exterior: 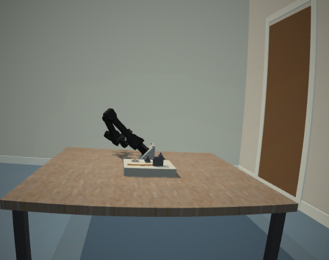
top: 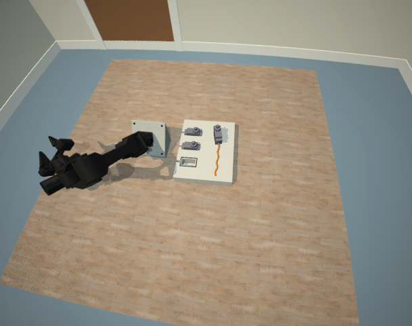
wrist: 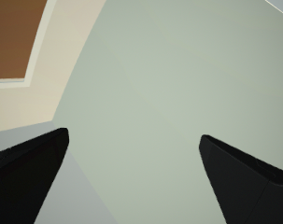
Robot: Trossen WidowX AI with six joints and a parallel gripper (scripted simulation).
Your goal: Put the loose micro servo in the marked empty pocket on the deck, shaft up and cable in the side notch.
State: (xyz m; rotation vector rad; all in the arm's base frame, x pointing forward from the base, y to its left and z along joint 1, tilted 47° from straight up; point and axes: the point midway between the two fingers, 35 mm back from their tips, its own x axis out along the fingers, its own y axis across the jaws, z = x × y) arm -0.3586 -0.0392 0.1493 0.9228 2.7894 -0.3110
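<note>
The white deck lies 70 cm ahead of my gripper tip, 13 cm below it and 12 cm to the left of it.
</note>
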